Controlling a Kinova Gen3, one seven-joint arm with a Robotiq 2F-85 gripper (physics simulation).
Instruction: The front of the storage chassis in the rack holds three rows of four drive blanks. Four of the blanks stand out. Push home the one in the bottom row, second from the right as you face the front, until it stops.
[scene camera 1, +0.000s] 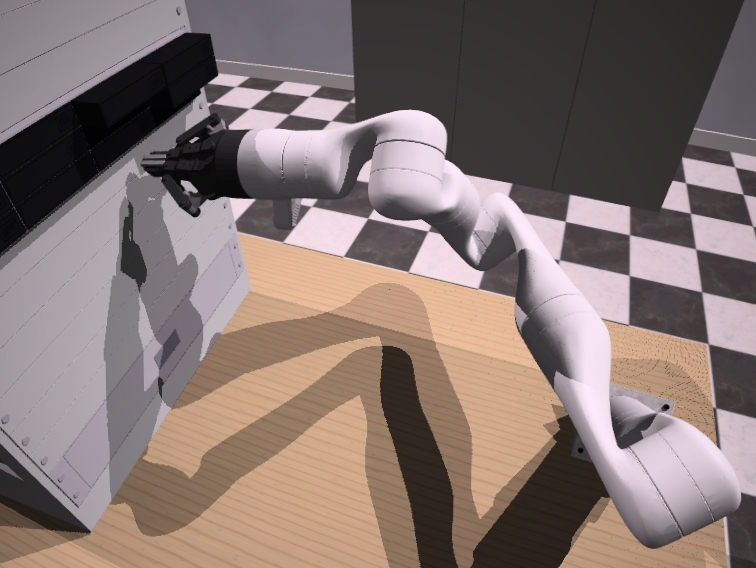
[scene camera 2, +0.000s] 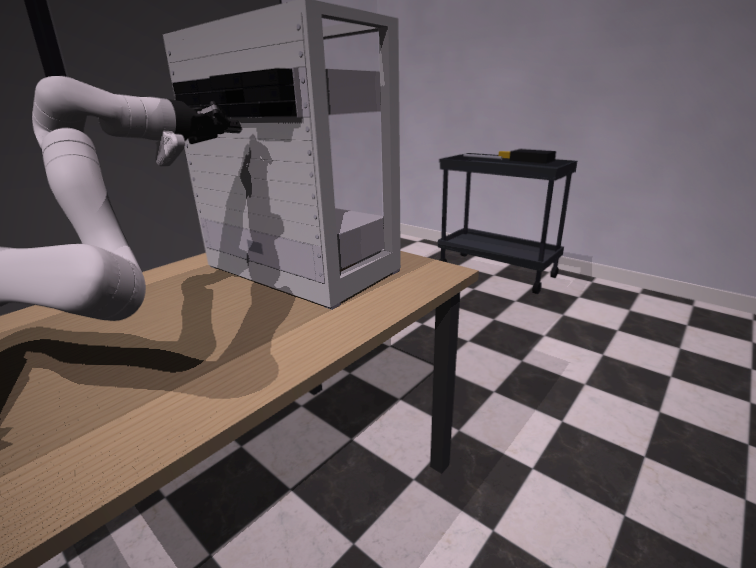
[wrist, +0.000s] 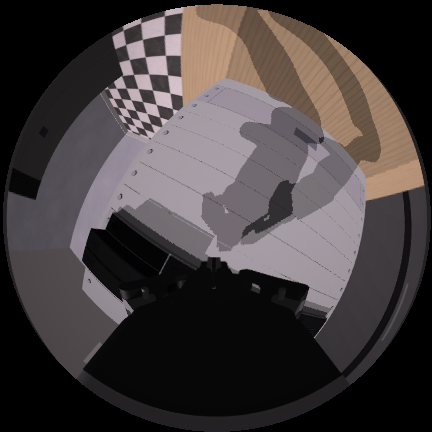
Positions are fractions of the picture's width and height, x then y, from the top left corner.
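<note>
Rack (scene camera 1: 0.16, 0.52). Visible too, the rack (wrist: 0.55, 0.38). Gripper (scene camera 1: 0.19, 0.29). Also the gripper (scene camera 2: 0.32, 0.22). Again the gripper (wrist: 0.49, 0.61).
</note>
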